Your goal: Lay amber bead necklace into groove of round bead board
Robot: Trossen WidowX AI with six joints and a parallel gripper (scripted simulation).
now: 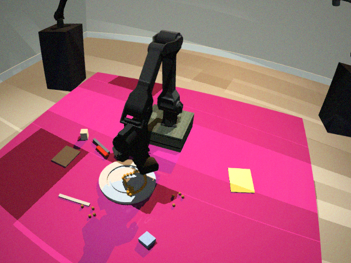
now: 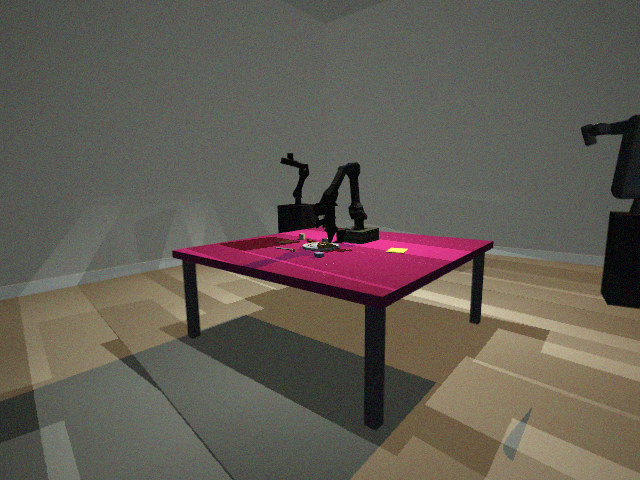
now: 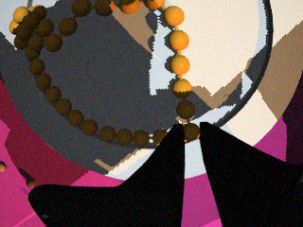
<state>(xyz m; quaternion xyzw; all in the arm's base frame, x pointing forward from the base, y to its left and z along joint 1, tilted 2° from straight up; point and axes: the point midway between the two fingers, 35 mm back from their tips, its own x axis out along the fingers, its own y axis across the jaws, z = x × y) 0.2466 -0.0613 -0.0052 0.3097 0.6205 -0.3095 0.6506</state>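
Now: the round bead board 50 mm ahead of my gripper tip, 30 mm to the right of it and 10 mm below it. Also, from my gripper tip: white block: 100 mm behind, 80 mm to the right, 10 mm below; red-handled tool: 180 mm to the right, 80 mm behind, 20 mm below; white strip: 180 mm to the right, 180 mm ahead, 20 mm below.
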